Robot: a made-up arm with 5 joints.
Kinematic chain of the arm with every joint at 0, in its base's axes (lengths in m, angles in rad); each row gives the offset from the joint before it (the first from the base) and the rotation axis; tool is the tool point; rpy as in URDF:
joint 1: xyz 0.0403 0 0.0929 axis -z
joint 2: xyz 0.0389 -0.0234 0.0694 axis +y
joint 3: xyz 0.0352 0 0.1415 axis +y
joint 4: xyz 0.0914 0 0.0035 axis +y
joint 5: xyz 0.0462 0.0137 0 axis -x
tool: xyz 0 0 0 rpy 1.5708 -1.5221 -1.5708
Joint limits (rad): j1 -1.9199..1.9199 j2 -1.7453..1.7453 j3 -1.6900..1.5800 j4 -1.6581..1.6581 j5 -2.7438..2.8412
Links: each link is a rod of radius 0.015 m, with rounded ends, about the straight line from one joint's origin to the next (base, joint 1, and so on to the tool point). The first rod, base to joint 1, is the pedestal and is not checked.
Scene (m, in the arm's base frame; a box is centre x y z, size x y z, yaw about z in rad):
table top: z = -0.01
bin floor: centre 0.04 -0.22 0 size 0.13 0.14 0.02 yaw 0.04
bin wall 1: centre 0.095 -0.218 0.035 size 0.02 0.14 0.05 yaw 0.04
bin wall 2: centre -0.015 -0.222 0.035 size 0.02 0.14 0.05 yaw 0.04
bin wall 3: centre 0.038 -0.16 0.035 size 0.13 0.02 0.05 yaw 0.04
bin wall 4: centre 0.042 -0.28 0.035 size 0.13 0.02 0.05 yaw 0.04
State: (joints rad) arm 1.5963 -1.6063 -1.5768 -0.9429 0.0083
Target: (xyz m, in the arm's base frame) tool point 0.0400 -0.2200 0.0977
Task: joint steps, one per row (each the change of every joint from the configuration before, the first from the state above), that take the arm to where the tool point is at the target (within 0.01 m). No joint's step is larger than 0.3 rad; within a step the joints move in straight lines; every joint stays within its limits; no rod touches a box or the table.
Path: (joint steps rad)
1: -0.0076 0.2761 0.2230 0.0776 0.0000
2: -0.0076 0.2762 0.2229 0.0776 0.0000
3: -0.0075 0.2761 0.2230 0.0776 0.0000
4: -0.0076 0.2761 0.2230 0.0776 0.0000
5: -0.0076 0.2762 0.2229 0.0776 0.0000
6: -0.0076 0.2761 0.2230 0.0776 0.0000
7: -0.0076 0.2761 0.2230 0.0776 0.0000
8: -0.0076 0.2762 0.2229 0.0776 0.0000
9: -0.0075 0.2761 0.2230 0.0776 0.0000

